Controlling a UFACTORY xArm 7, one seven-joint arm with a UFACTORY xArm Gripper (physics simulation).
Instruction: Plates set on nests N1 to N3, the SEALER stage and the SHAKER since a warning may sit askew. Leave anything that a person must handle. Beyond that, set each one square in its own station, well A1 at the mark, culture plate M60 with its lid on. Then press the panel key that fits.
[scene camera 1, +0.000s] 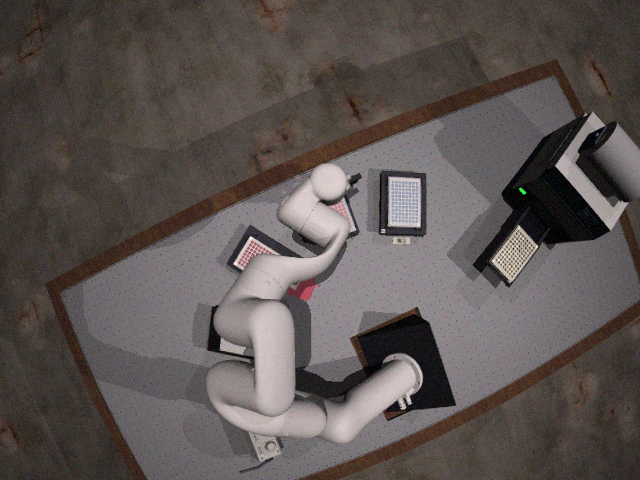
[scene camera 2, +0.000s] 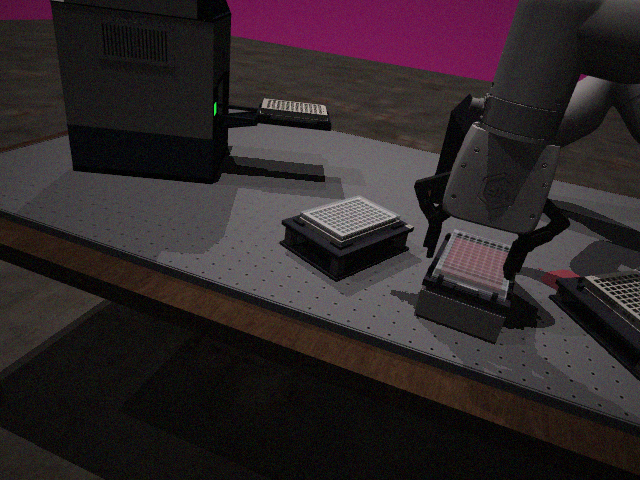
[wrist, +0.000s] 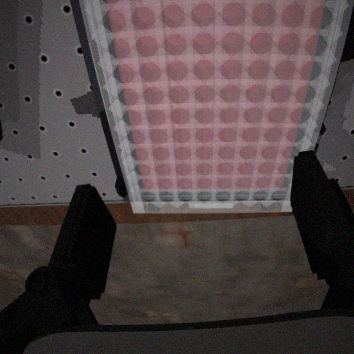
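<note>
A plate with pink wells under a clear lid (scene camera 1: 342, 208) (scene camera 2: 470, 266) (wrist: 210, 100) sits on a grey block nest (scene camera 2: 457, 314). My gripper (scene camera 2: 470, 262) (wrist: 194, 191) is open and empty, its fingers on either side of the plate's near end, one very close to the lid's edge. A plate with blue wells (scene camera 1: 404, 202) (scene camera 2: 351, 219) sits on a black nest (scene camera 1: 383, 206) (scene camera 2: 336, 260). A red-welled plate (scene camera 1: 253, 251) (scene camera 2: 622, 289), partly hidden in both scene views, sits on another black nest (scene camera 1: 250, 230) (scene camera 2: 573, 304). A cream plate (scene camera 1: 515, 253) (scene camera 2: 294, 106) lies on the extended stage of a machine.
The tall dark machine (scene camera 1: 537, 198) (scene camera 2: 139, 98) shows a green light. The arm partly hides a black device (scene camera 1: 212, 335) and a panel with a knob (scene camera 1: 266, 446). A red patch (scene camera 1: 305, 289) (scene camera 2: 560, 276) lies near the nests. The arm base stands on a black block (scene camera 1: 436, 361).
</note>
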